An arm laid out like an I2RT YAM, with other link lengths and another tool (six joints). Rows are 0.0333 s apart.
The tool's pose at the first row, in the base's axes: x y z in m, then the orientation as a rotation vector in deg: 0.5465 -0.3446 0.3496 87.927 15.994 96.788
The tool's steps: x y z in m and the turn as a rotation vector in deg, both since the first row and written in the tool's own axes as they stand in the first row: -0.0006 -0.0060 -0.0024 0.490 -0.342 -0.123; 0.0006 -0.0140 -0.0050 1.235 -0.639 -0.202; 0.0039 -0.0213 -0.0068 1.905 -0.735 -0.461; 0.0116 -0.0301 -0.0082 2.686 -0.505 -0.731; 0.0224 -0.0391 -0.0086 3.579 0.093 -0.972; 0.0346 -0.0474 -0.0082 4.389 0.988 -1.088; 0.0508 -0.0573 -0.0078 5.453 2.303 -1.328; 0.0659 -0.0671 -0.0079 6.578 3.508 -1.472; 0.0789 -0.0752 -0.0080 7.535 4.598 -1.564; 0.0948 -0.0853 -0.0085 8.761 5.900 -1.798; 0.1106 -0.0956 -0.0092 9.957 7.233 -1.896; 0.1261 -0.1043 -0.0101 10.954 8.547 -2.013; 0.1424 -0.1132 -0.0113 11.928 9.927 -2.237; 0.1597 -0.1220 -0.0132 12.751 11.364 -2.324; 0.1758 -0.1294 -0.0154 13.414 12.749 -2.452
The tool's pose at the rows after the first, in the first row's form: 0.5468 -0.3403 0.3447 88.514 16.338 96.462; 0.5478 -0.3335 0.3398 89.266 16.899 96.227; 0.5494 -0.3259 0.3371 89.731 17.631 96.006; 0.5524 -0.3145 0.3366 90.009 18.641 96.048; 0.5566 -0.3012 0.3386 90.078 19.927 96.417; 0.5613 -0.2877 0.3422 89.889 21.210 97.115; 0.5670 -0.2704 0.3476 89.477 23.035 98.065; 0.5721 -0.2538 0.3522 89.220 24.797 98.996; 0.5763 -0.2397 0.3564 88.946 26.314 99.855; 0.5813 -0.2222 0.3613 88.610 28.296 100.774; 0.5861 -0.2045 0.3660 88.262 30.180 101.814; 0.5901 -0.1880 0.3714 87.766 31.889 102.800; 0.5939 -0.1708 0.3772 87.136 33.692 103.736; 0.5971 -0.1527 0.3836 86.388 35.292 104.810; 0.5994 -0.1361 0.3900 85.543 36.745 105.790
